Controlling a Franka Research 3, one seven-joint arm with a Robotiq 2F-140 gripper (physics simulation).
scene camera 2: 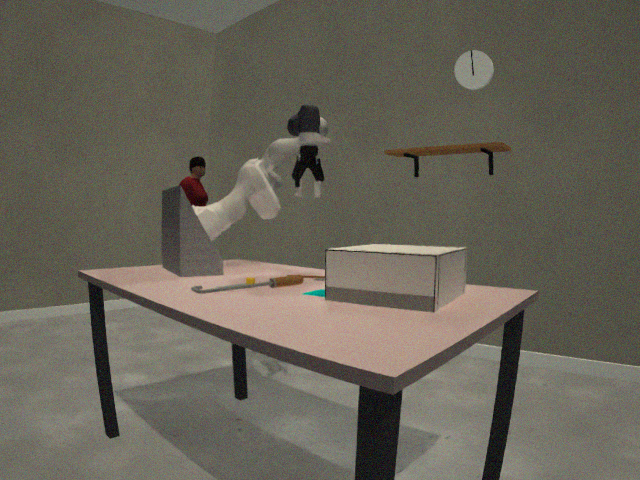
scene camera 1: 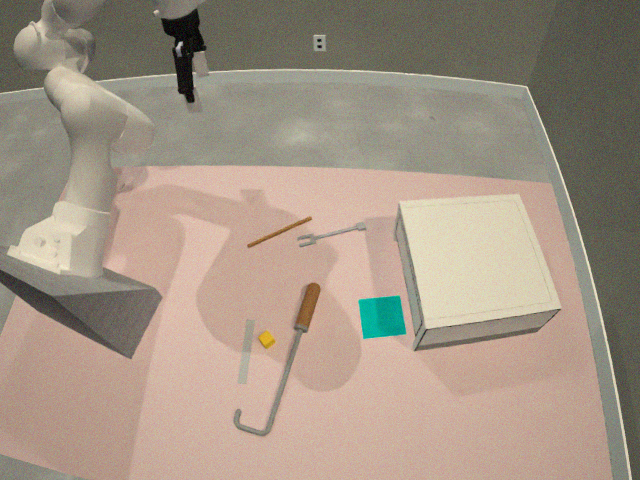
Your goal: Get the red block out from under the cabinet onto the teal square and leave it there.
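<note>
The red block does not show in either view; the space under the cabinet is hidden. The cream cabinet (scene camera 1: pixel 475 260) (scene camera 2: pixel 379 273) stands at the right of the table. The teal square (scene camera 1: pixel 382 317) (scene camera 2: pixel 315 293) lies flat beside the cabinet's left side. A hooked tool with a brown handle (scene camera 1: pixel 309 305) (scene camera 2: pixel 286 280) lies left of the square, its grey hook toward the near edge in the scene camera 1 view. My gripper (scene camera 1: pixel 198 90) (scene camera 2: pixel 307 192) is open and empty, pointing down high above the table, far from the cabinet and the tool.
A yellow block (scene camera 1: pixel 266 339) (scene camera 2: pixel 250 281) and a flat grey-green strip (scene camera 1: pixel 246 351) lie left of the hooked tool. A thin brown stick (scene camera 1: pixel 279 231) and a grey forked tool (scene camera 1: pixel 333 234) lie farther back. The grey wedge mount (scene camera 1: pixel 111 310) (scene camera 2: pixel 188 242) carries the arm. A person (scene camera 2: pixel 194 190) stands behind the mount.
</note>
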